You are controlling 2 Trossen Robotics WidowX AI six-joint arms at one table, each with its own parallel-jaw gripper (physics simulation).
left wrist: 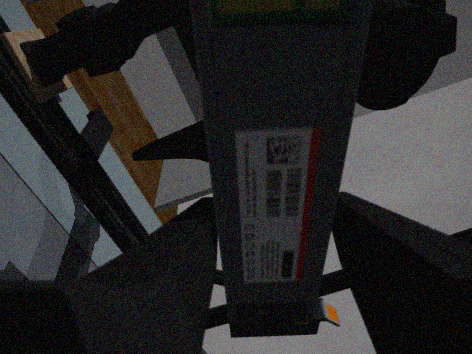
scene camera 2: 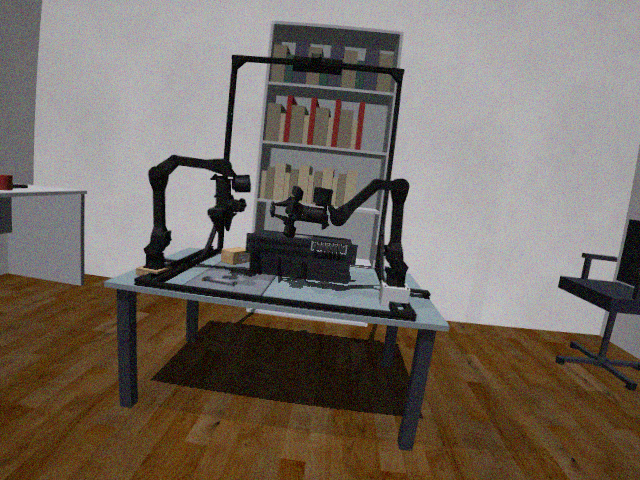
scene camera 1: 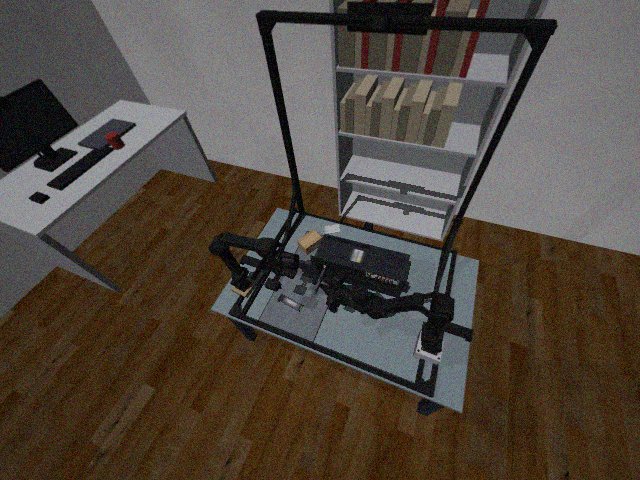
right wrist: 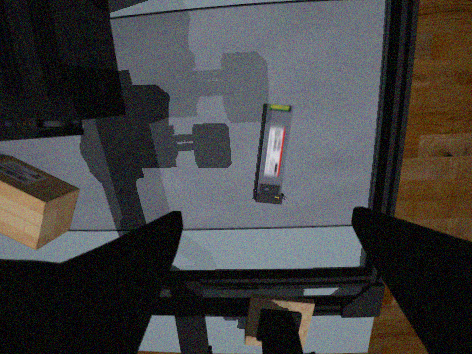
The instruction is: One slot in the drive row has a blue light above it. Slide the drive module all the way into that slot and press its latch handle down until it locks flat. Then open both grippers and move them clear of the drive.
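Places are measured from the left arm's base along level axes (x ahead, y left, z up), in centimetres.
Where they show: left gripper, fingertip midpoint: (left wrist: 273, 208) (scene camera 2: 272, 209) (scene camera 1: 319, 280); right gripper, fingertip midpoint: (left wrist: 104, 110) (scene camera 2: 223, 232) (scene camera 1: 285, 280) (right wrist: 266, 217); left arm's base, origin of the base link: (scene camera 2: 395, 284) (scene camera 1: 430, 345); right arm's base, origin of the base link: (left wrist: 42, 62) (scene camera 2: 154, 267) (scene camera 1: 243, 284) (right wrist: 278, 325).
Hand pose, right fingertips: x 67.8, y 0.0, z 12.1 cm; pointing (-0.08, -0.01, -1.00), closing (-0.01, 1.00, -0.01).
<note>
Things, the pixels of their top centre, and the offset from my right fingertips. Level surfaces: height alone.
- dark drive module, middle of its top: (left wrist: 388, 190) (scene camera 1: 319, 275) dx -18.3, dy -1.0, dz +14.5 cm
- dark drive chassis, middle of its top: (scene camera 2: 303, 236) (scene camera 1: 362, 255) dx -28.2, dy -26.3, dz -1.8 cm
- grey mat, its level: dz -19.2 cm
- wooden block, middle of its top: (scene camera 2: 236, 249) (scene camera 1: 309, 238) dx +5.0, dy -34.0, dz -13.2 cm
My left gripper (scene camera 2: 281, 210) (left wrist: 273, 208) is shut on a dark drive module (left wrist: 272, 100) with a white, red-edged label. The module's green-yellow connector end is at the top of the left wrist view; its latch handle (left wrist: 331, 314), orange at the tip, sticks out at the bottom end. In scene camera 2 this gripper shows above the left part of the dark drive chassis (scene camera 1: 361, 250) (scene camera 2: 302, 260), and the module is apart from the slots. No blue light shows. My right gripper (scene camera 2: 222, 225) (right wrist: 266, 217) is open and empty, left of the chassis, high over the table.
A second, similar module (scene camera 1: 290, 302) (right wrist: 272, 155) lies on the grey mat (scene camera 1: 294, 324) (right wrist: 325, 200). A wooden block (scene camera 1: 310, 241) (scene camera 2: 235, 255) (right wrist: 42, 200) sits at the chassis's left end. Black frame posts and rails edge the table.
</note>
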